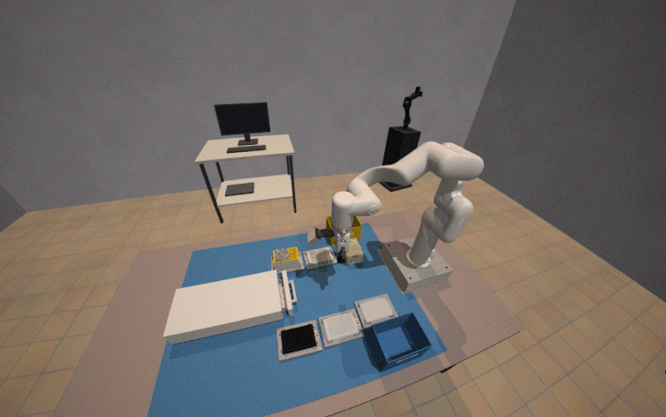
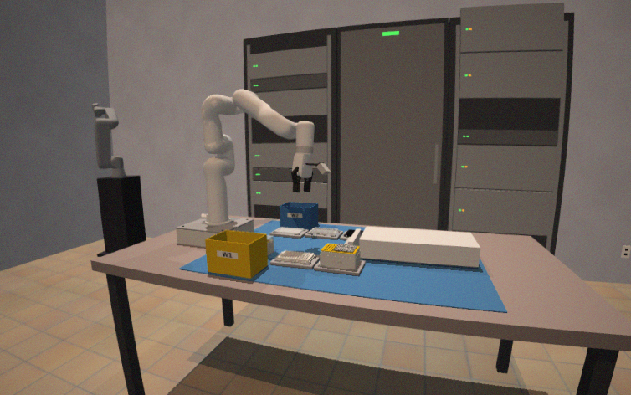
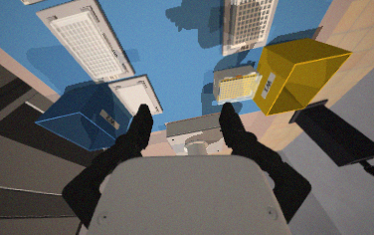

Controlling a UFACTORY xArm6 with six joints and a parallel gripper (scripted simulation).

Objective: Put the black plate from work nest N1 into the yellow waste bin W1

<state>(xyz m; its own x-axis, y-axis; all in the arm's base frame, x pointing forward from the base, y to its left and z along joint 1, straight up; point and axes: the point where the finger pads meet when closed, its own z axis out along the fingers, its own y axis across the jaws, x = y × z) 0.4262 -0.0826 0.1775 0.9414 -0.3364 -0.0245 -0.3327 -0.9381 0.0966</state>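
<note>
The black plate lies 25 cm ahead of my hand, 23 cm below it and 16 cm to the left of it. The rest, counted from my hand: yellow tip box: 23 cm to the right, 19 cm below, 17 cm ahead; yellow waste bin W1: 29 cm to the right, 21 cm below, 19 cm behind; work nest N1: 25 cm ahead, 24 cm below, 16 cm to the left.
</note>
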